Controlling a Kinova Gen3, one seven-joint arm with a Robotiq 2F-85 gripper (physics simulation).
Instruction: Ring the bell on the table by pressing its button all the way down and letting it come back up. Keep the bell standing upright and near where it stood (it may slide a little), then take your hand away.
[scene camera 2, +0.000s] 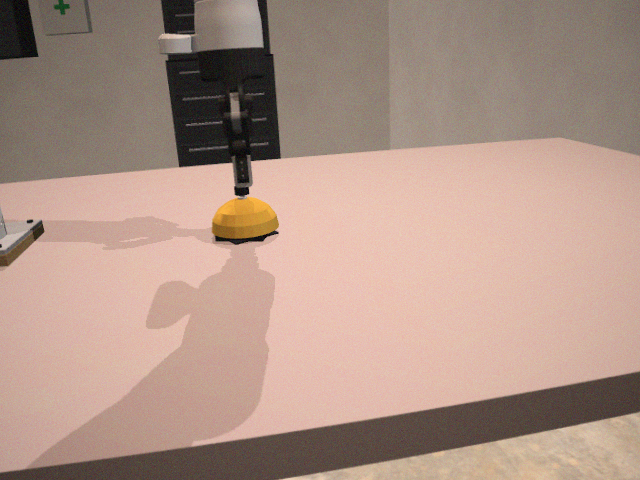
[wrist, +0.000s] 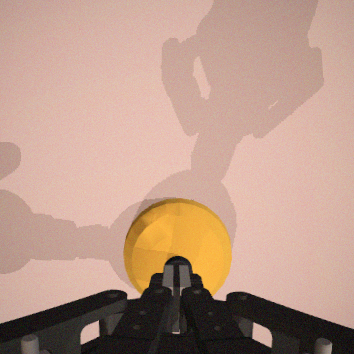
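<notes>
The yellow dome bell stands upright on its black base on the pink table. Its black button sits close above the dome, with a short stretch of pale stem showing under it. My gripper is shut and empty and points down over the bell. Its fingertips meet the top of the button in the scene view. In the wrist view the fingertips cover part of the button and the near side of the dome.
A flat plate-like base with a grey top and brown edge stands at the left edge of the scene view. A dark drawer cabinet stands behind the table. Arm shadows fall across the table around the bell.
</notes>
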